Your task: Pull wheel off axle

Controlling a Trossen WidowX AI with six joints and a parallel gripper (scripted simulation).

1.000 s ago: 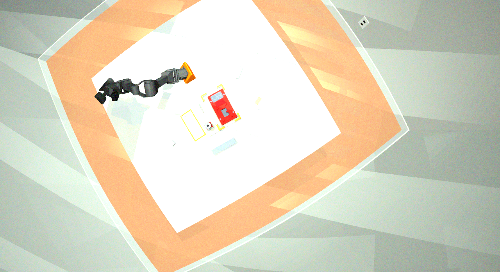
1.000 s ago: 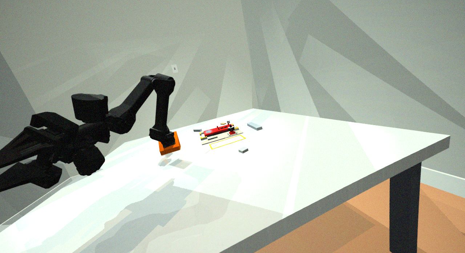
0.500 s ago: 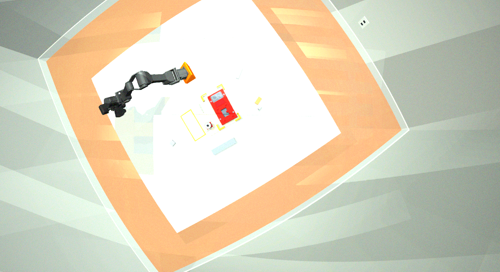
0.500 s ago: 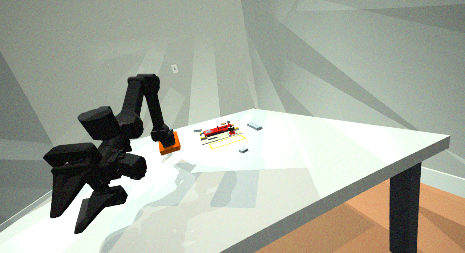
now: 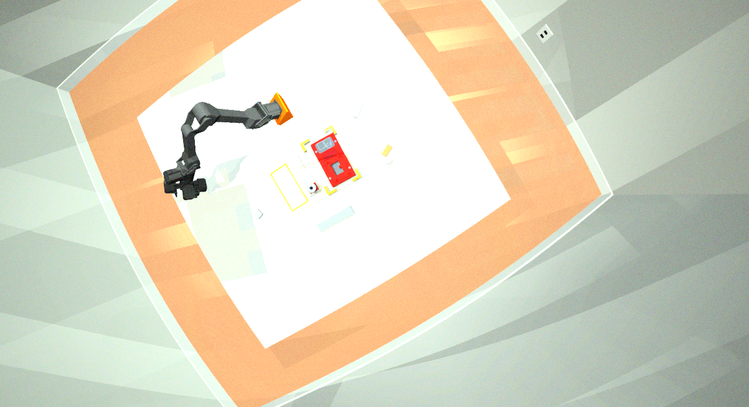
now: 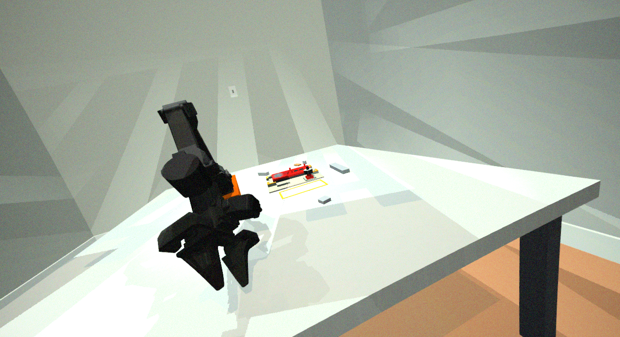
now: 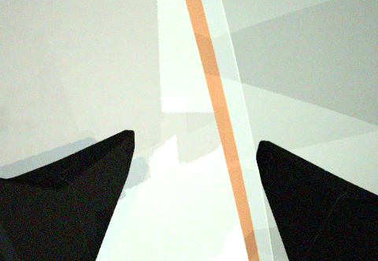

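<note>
Right now my gripper tip is 51 cm to the right of the wheel and 33 cm short of it. The rest, counted from my gripper tip: small grey block: 27 cm ahead, 25 cm to the left, 4 cm below.
</note>
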